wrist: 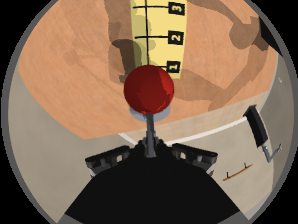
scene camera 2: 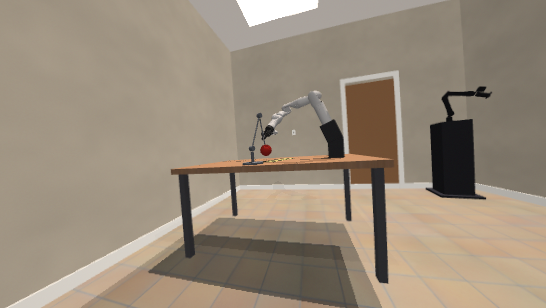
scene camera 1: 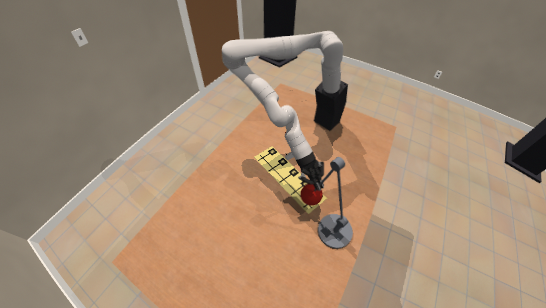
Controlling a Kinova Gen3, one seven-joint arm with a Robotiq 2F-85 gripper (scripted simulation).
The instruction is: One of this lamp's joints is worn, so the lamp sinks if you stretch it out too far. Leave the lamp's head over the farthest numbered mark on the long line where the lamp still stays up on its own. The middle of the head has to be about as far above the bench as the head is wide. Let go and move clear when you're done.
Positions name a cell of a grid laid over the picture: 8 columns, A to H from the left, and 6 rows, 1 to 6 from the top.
Labels:
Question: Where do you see a round grey base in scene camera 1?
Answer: E5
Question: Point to a red ball head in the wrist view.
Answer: E3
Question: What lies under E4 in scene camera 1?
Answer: A yellow numbered strip.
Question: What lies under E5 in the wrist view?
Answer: The gripper.

